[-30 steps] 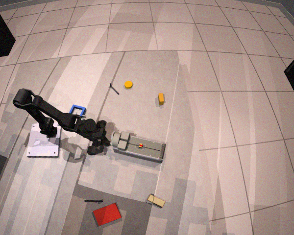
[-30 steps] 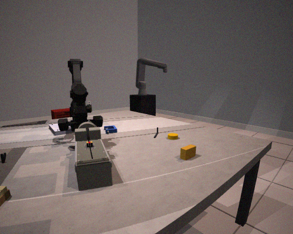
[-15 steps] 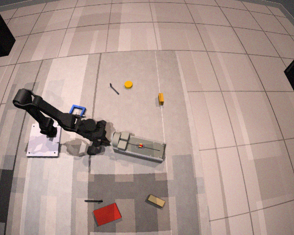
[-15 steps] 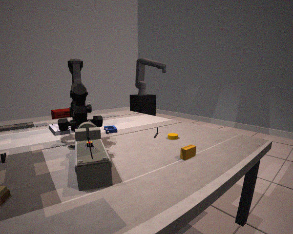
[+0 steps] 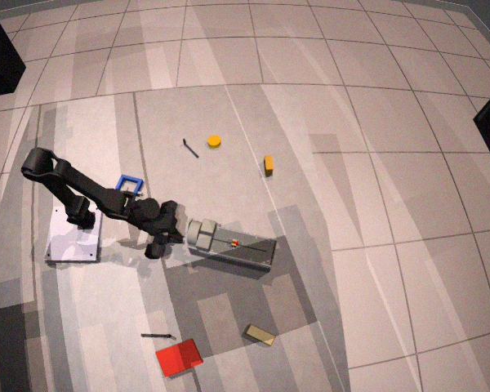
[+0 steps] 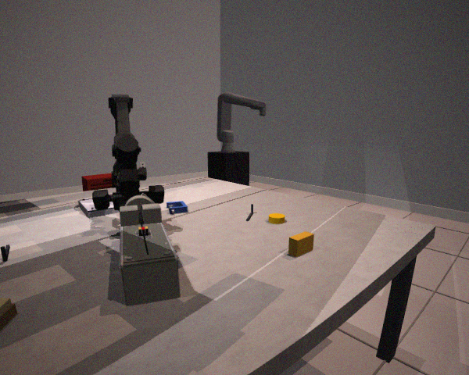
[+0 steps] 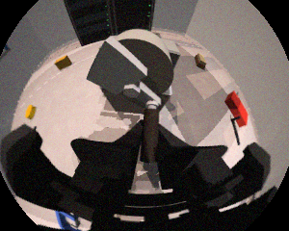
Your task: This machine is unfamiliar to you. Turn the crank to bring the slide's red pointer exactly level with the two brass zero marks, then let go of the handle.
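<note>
My gripper tip is 20 mm below the dark crank handle, 20 mm past it and 10 mm to the right of it. The rest, counted from my gripper tip: blue block: 240 mm to the left, 200 mm behind, 30 mm below; then red plate: 370 mm to the right, 30 mm below, 30 mm behind; then red pointer: 170 mm ahead, 40 mm above, 30 mm to the right.
</note>
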